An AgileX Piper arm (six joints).
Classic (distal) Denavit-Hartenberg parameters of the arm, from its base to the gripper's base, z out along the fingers. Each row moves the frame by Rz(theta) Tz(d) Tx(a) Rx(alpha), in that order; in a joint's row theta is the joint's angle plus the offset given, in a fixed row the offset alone. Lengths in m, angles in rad.
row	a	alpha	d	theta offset
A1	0	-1.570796	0.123	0
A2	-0.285	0	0	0.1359
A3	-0.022	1.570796	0	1.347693
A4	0	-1.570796	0.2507	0
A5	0	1.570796	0	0
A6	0	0	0.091	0
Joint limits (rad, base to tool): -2.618..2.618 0..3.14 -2.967..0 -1.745..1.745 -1.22..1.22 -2.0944..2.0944
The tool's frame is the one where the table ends.
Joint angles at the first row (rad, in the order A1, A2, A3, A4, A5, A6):
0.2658 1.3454 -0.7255 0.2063 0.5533 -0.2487
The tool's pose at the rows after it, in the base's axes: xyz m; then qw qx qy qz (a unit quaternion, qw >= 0):
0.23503 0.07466 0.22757 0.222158 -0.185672 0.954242 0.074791
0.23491 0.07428 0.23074 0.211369 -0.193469 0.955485 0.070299
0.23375 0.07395 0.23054 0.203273 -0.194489 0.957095 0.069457
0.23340 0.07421 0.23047 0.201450 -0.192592 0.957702 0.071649
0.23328 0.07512 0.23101 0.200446 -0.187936 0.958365 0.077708
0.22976 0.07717 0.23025 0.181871 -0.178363 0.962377 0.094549
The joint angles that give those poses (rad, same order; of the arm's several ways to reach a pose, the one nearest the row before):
0.2658 1.3454 -0.7695 0.1933 0.6305 -0.2488
0.2658 1.3454 -0.7873 0.1772 0.6710 -0.2488
0.2658 1.3455 -0.7891 0.1730 0.6893 -0.2459
0.2658 1.3454 -0.7892 0.1781 0.6929 -0.2448
0.2658 1.3455 -0.7911 0.1932 0.6964 -0.2444
0.2658 1.3454 -0.7911 0.2338 0.7334 -0.2456

